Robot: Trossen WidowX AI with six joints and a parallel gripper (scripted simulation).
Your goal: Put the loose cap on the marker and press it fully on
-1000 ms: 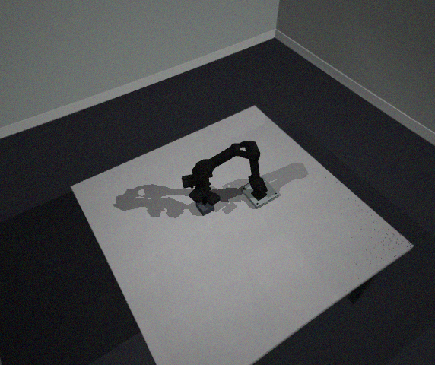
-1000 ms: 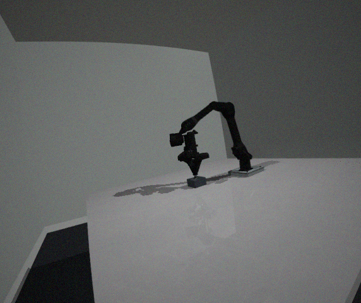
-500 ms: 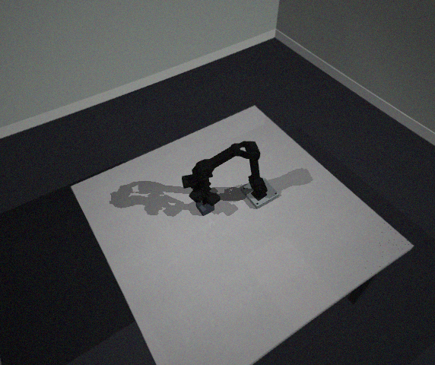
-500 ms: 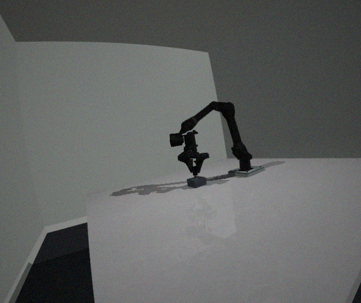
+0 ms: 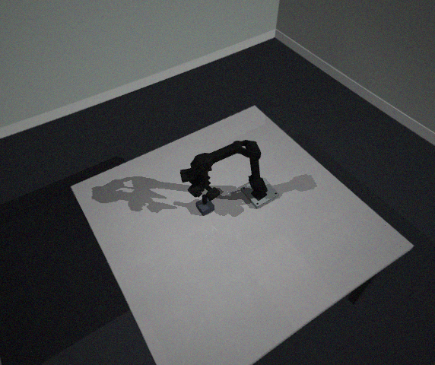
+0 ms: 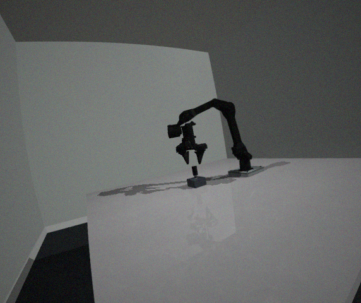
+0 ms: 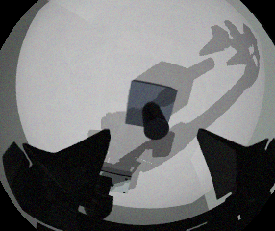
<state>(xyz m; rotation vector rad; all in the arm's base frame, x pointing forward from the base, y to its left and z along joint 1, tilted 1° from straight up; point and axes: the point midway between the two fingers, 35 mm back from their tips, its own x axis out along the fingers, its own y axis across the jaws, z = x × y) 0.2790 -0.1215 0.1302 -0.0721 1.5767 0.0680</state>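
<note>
Right now my gripper tip is 40 mm above the dark cap.
</note>
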